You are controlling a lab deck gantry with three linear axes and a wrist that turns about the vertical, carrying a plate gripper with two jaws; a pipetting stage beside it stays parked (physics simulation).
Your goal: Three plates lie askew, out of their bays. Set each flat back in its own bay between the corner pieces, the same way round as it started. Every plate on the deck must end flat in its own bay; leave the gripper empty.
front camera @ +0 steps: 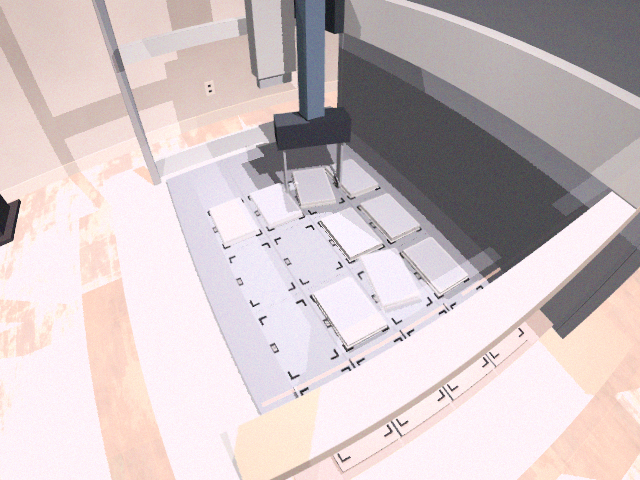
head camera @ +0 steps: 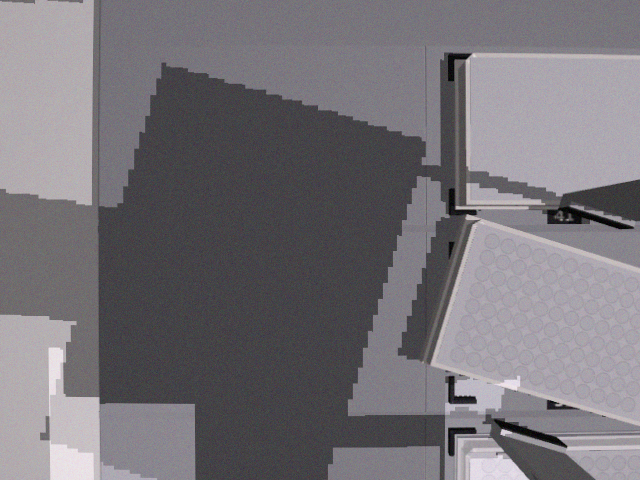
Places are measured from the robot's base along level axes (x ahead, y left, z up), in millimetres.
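Pixels of known places: gripper, between the fingertips: (front camera: 312, 185) (head camera: 557, 324); robot's base, origin of its link: (front camera: 209, 212).
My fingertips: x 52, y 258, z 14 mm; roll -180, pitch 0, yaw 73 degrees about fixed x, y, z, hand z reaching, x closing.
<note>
Ahead of a thing's pixels: the offset from my fingertips to its top centre. "pt": to the spot under its first point.
My gripper (front camera: 312, 187) (head camera: 563, 325) is open, its two jaws low on either side of an askew plate {1 mm ahead, 0 mm left, 3 mm up} (front camera: 314, 187) (head camera: 547, 320) with round wells. The jaws are turned to about the plate's angle, with a gap on each side. This plate lies turned across bay 31, beside the plate in bay 41 {pt 33 mm ahead, 114 mm left, 0 mm up} (front camera: 358, 178) (head camera: 553, 129). Another askew plate {316 mm ahead, 1 mm left, 4 mm up} (front camera: 391, 279) lies turned across the third bay of the same row, towards the front. The plates in bay 21 {pt 23 mm ahead, 111 mm right, 0 mm up} (front camera: 275, 205) and bay 11 {pt 24 mm ahead, 215 mm right, 0 mm up} (front camera: 234, 221) look square between their corner pieces.
Other plates stand at the middle (front camera: 351, 235), at the right (front camera: 390, 217), at the right front {pt 348 mm ahead, 98 mm left, 1 mm up} (front camera: 435, 266) and at the front {pt 347 mm ahead, 113 mm right, 0 mm up} (front camera: 349, 312). The grey pipetting stage (front camera: 269, 41) is parked behind the deck. A pale rail (front camera: 439, 330) runs along the front.
</note>
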